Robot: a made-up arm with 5 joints. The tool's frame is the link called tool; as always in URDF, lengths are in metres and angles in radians. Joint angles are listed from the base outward.
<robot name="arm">
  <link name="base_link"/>
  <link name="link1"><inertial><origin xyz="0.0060 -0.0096 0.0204"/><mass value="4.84"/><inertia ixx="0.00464" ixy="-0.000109" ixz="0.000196" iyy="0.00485" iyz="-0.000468" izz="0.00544"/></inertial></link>
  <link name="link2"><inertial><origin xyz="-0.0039 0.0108 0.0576"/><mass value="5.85"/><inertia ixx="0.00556" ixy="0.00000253" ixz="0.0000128" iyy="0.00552" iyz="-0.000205" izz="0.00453"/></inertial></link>
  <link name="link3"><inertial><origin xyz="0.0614 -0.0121 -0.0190"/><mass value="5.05"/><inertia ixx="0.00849" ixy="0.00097" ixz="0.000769" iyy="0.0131" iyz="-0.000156" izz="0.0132"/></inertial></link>
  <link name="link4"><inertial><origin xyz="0.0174 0.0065 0.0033"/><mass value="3.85"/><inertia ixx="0.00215" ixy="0" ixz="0" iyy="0.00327" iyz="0" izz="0.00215"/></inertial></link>
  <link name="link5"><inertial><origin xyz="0.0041 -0.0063 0.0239"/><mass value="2.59"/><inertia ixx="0.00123" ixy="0" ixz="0" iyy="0.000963" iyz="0" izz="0.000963"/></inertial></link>
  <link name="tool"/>
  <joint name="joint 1" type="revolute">
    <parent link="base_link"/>
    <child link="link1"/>
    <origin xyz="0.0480 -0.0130 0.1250" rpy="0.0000 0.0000 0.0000"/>
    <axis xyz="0 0 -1"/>
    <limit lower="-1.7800" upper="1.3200"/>
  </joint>
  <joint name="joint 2" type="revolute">
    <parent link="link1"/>
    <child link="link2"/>
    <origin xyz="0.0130 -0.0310 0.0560" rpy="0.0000 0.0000 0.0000"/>
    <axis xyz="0 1 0"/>
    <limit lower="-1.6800" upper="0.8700"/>
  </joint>
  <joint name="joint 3" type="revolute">
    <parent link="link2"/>
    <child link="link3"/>
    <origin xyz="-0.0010 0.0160 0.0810" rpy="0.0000 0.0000 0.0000"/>
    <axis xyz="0 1 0"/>
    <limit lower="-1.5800" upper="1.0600"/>
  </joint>
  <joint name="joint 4" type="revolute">
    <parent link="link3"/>
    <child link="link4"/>
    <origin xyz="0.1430 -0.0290 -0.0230" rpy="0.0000 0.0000 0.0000"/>
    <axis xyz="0 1 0"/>
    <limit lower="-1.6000" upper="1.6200"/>
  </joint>
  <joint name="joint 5" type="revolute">
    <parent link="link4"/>
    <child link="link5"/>
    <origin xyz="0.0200 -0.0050 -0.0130" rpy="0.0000 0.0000 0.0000"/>
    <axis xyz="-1 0 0"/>
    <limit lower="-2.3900" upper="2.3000"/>
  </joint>
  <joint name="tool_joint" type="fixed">
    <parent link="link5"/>
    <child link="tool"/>
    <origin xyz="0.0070 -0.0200 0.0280" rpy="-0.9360 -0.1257 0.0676"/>
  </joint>
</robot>
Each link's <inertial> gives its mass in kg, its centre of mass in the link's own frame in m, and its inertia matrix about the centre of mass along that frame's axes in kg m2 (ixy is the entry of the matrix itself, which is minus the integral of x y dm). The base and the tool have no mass. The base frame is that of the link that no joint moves.
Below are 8 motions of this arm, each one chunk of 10 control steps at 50 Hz.
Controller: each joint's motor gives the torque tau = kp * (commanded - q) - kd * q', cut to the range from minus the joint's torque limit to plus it. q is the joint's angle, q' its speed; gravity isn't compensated. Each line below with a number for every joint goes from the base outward.
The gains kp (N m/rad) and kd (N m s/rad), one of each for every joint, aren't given. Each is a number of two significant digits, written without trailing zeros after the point. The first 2 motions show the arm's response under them.
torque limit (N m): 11 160 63 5.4 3.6
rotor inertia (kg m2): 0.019 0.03 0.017 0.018 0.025
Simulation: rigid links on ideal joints. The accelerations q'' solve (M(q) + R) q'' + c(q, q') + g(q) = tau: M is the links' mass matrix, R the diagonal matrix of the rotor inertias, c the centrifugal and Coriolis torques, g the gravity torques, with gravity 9.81 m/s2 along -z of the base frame. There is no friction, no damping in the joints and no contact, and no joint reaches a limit. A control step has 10 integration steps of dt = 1/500 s. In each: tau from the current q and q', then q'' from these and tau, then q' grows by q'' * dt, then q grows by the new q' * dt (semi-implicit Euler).
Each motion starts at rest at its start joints. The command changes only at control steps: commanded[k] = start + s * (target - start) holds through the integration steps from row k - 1 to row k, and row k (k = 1, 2, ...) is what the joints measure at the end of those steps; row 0 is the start. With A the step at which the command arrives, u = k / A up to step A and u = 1 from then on. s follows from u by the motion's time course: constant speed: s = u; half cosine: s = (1 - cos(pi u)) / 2; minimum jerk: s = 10 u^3 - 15 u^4 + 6 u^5; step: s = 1 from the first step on.
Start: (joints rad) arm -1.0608 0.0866 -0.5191 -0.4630 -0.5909
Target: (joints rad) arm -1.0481 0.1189 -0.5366 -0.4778 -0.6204
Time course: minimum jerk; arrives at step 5
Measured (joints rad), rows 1 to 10:
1: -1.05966 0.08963 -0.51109 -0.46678 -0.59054
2: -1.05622 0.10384 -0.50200 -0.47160 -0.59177
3: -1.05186 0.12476 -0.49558 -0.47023 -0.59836
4: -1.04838 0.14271 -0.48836 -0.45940 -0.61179
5: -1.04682 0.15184 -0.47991 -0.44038 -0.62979
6: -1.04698 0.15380 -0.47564 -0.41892 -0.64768
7: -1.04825 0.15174 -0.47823 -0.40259 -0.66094
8: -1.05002 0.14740 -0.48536 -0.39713 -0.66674
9: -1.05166 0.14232 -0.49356 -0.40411 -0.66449
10: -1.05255 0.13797 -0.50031 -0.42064 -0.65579
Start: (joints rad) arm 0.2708 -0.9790 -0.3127 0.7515 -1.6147
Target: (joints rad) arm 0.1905 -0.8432 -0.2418 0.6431 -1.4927
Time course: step
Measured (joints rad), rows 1 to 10:
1: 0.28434 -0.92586 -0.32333 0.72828 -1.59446
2: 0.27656 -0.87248 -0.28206 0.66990 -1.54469
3: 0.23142 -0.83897 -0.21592 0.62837 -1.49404
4: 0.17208 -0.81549 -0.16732 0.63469 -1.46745
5: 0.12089 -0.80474 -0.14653 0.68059 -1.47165
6: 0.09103 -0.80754 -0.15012 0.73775 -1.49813
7: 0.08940 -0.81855 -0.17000 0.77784 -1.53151
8: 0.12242 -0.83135 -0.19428 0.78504 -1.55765
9: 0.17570 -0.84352 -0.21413 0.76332 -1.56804
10: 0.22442 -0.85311 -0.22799 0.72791 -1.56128
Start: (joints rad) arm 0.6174 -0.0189 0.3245 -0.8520 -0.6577
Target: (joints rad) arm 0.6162 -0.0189 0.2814 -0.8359 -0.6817
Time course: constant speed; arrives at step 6
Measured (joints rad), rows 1 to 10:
1: 0.61734 -0.01371 0.32987 -0.85049 -0.65918
2: 0.61704 -0.00503 0.34103 -0.84061 -0.66483
3: 0.61688 0.00201 0.34953 -0.81947 -0.67539
4: 0.61721 0.00532 0.34974 -0.79174 -0.68938
5: 0.61788 0.00498 0.34119 -0.76627 -0.70382
6: 0.61838 0.00235 0.32730 -0.75109 -0.71557
7: 0.61798 -0.00205 0.31530 -0.75080 -0.72179
8: 0.61677 -0.00545 0.30894 -0.76433 -0.72110
9: 0.61531 -0.00624 0.30819 -0.78432 -0.71492
10: 0.61406 -0.00500 0.31142 -0.80172 -0.70638

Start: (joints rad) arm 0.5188 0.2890 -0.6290 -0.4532 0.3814
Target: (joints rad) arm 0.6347 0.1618 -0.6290 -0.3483 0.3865
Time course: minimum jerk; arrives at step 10
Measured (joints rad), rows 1 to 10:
1: 0.51950 0.29169 -0.62037 -0.45675 0.38161
2: 0.52134 0.29758 -0.60240 -0.45730 0.38233
3: 0.52419 0.29968 -0.58081 -0.44265 0.38381
4: 0.52880 0.29260 -0.56244 -0.40830 0.38643
5: 0.53670 0.27504 -0.55359 -0.35970 0.39030
6: 0.54949 0.24940 -0.55679 -0.30961 0.39494
7: 0.56826 0.22052 -0.57012 -0.27283 0.39921
8: 0.59304 0.19409 -0.58858 -0.26024 0.40164
9: 0.62222 0.17485 -0.60622 -0.27440 0.40098
10: 0.65239 0.16484 -0.61774 -0.30843 0.39673

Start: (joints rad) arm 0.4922 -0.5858 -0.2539 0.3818 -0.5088
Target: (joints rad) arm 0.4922 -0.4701 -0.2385 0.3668 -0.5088
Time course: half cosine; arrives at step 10
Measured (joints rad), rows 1 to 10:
1: 0.49395 -0.58787 -0.24316 0.38211 -0.50933
2: 0.49961 -0.57977 -0.23224 0.38711 -0.51171
3: 0.50489 -0.56273 -0.22462 0.39693 -0.51621
4: 0.50620 -0.54284 -0.21728 0.40906 -0.52213
5: 0.50326 -0.52216 -0.21038 0.42083 -0.52830
6: 0.49747 -0.50171 -0.20437 0.43014 -0.53347
7: 0.49056 -0.48299 -0.19902 0.43611 -0.53680
8: 0.48406 -0.46761 -0.19414 0.43925 -0.53813
9: 0.47900 -0.45700 -0.19000 0.44092 -0.53788
10: 0.47594 -0.45225 -0.18713 0.44244 -0.53679

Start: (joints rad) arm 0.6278 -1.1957 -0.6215 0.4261 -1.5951
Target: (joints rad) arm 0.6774 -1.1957 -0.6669 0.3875 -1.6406
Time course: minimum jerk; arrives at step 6
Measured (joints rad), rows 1 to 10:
1: 0.62646 -1.20431 -0.61509 0.43147 -1.59660
2: 0.62529 -1.20934 -0.62078 0.44622 -1.60228
3: 0.62972 -1.20968 -0.63598 0.45872 -1.61237
4: 0.64234 -1.21024 -0.65164 0.46044 -1.62591
5: 0.66106 -1.21261 -0.66441 0.45034 -1.64012
6: 0.68066 -1.21656 -0.67317 0.43198 -1.65082
7: 0.69598 -1.22022 -0.67888 0.41113 -1.65507
8: 0.70410 -1.22228 -0.68220 0.39289 -1.65268
9: 0.70460 -1.22263 -0.68294 0.38062 -1.64577
10: 0.69891 -1.22152 -0.68124 0.37592 -1.63755

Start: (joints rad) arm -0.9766 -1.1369 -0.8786 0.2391 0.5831
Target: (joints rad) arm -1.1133 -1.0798 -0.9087 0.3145 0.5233
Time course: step
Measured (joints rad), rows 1 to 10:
1: -0.99178 -1.11120 -0.91891 0.24952 0.57826
2: -1.03019 -1.10477 -0.93281 0.26198 0.56543
3: -1.08148 -1.10830 -0.93071 0.27171 0.54756
4: -1.13088 -1.10850 -0.92890 0.27753 0.52706
5: -1.16658 -1.10582 -0.92517 0.28000 0.50707
6: -1.18241 -1.10158 -0.91897 0.28220 0.49135
7: -1.17826 -1.09696 -0.91233 0.28721 0.48318
8: -1.15928 -1.09353 -0.90758 0.29583 0.48416
9: -1.13368 -1.09255 -0.90637 0.30593 0.49359
10: -1.10966 -1.09431 -0.90905 0.31357 0.50849

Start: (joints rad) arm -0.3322 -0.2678 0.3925 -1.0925 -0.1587
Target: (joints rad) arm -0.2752 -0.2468 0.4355 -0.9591 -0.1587
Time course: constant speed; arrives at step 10
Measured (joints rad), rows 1 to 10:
1: -0.33161 -0.26513 0.40372 -1.09152 -0.15869
2: -0.32895 -0.25669 0.42535 -1.08440 -0.15895
3: -0.32394 -0.24704 0.44693 -1.06542 -0.16033
4: -0.31691 -0.24059 0.46150 -1.03554 -0.16309
5: -0.30843 -0.23815 0.46661 -1.00161 -0.16669
6: -0.29946 -0.23840 0.46473 -0.97186 -0.17012
7: -0.29103 -0.23951 0.46082 -0.95181 -0.17246
8: -0.28375 -0.23989 0.45912 -0.94220 -0.17316
9: -0.27770 -0.23875 0.46149 -0.93936 -0.17228
10: -0.27263 -0.23617 0.46737 -0.93758 -0.17040

